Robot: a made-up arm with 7 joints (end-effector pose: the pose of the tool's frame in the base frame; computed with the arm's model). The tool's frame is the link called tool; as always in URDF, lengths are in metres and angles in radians. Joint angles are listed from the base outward.
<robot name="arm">
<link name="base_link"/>
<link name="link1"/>
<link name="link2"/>
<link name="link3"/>
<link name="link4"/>
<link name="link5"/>
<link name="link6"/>
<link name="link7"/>
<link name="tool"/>
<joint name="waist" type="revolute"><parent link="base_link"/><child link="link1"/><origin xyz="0 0 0" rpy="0 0 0"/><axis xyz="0 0.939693 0.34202"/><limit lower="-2.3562" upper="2.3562" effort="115" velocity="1.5"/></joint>
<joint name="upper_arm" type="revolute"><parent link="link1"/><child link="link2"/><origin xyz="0 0 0" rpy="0 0 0"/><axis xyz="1 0 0"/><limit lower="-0.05" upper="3.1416" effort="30" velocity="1.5"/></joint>
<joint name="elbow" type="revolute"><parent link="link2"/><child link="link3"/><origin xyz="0 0 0" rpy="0 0 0"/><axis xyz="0 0 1"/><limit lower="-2.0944" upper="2.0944" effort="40" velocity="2.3"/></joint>
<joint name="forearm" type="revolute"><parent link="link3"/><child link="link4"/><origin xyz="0.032 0 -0.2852" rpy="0 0 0"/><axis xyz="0 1 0"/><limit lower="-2.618" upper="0.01" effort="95" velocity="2.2"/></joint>
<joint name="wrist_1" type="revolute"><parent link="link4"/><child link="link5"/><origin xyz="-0.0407 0 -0.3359" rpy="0 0 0"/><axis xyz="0 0 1"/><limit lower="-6.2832" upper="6.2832" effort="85" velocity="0.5"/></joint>
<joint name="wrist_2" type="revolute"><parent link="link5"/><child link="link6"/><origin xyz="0 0 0" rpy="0 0 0"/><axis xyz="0 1 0"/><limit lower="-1.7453" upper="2.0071" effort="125" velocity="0.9"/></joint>
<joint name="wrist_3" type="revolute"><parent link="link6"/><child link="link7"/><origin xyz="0 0 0" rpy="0 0 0"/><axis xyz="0 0 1"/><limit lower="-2.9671" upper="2.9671" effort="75" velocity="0.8"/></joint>
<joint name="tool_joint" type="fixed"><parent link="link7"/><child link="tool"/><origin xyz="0 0 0" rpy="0 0 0"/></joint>
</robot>
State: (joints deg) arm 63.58 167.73 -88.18 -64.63 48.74 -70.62 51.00
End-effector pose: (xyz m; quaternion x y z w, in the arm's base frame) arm 0.2053 0.4553 0.2623 0.2342 0.2114 -0.2760 0.9079
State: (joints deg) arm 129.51 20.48 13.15 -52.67 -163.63 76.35 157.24
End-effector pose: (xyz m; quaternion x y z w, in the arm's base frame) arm -0.5717 0.0200 0.1404 0.3812 0.0745 -0.2239 0.8939
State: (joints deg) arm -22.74 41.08 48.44 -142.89 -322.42 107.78 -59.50
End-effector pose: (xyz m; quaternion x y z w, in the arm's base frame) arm 0.1508 0.1556 0.1617 0.4274 -0.4290 -0.3643 0.7075
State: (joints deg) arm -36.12 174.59 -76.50 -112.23 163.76 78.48 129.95
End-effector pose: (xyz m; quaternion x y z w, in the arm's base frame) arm 0.0515 0.3503 0.2035 0.1121 -0.0978 -0.9878 0.0468
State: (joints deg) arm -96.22 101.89 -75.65 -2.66 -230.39 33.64 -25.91
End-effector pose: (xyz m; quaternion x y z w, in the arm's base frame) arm 0.0937 0.5743 0.2217 0.1634 -0.6944 0.4315 0.5523
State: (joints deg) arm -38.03 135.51 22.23 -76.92 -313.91 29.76 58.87
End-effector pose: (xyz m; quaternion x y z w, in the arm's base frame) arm 0.0752 0.1394 0.5080 0.1812 -0.9318 0.0676 0.3071
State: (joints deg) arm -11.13 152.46 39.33 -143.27 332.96 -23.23 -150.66
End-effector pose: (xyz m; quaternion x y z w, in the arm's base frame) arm 0.1723 -0.1431 0.1481 -0.1784 -0.3005 -0.2866 0.8920
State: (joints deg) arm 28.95 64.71 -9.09 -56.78 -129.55 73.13 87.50
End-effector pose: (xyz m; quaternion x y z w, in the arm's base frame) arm 0.0624 0.4663 -0.3413 0.7399 -0.3446 -0.4954 0.2973
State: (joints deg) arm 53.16 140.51 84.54 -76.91 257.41 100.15 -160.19
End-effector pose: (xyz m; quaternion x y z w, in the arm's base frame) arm 0.4231 0.0642 0.3164 0.3301 0.8234 0.3673 0.2796
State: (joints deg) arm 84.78 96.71 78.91 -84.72 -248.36 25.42 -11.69
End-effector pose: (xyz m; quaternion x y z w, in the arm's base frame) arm 0.2697 0.4186 0.1040 0.1199 -0.5243 0.0719 0.8400
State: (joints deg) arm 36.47 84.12 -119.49 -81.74 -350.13 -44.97 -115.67
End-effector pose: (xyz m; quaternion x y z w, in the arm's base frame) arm -0.4058 0.2742 -0.1685 -0.3559 -0.3833 -0.8393 0.1481
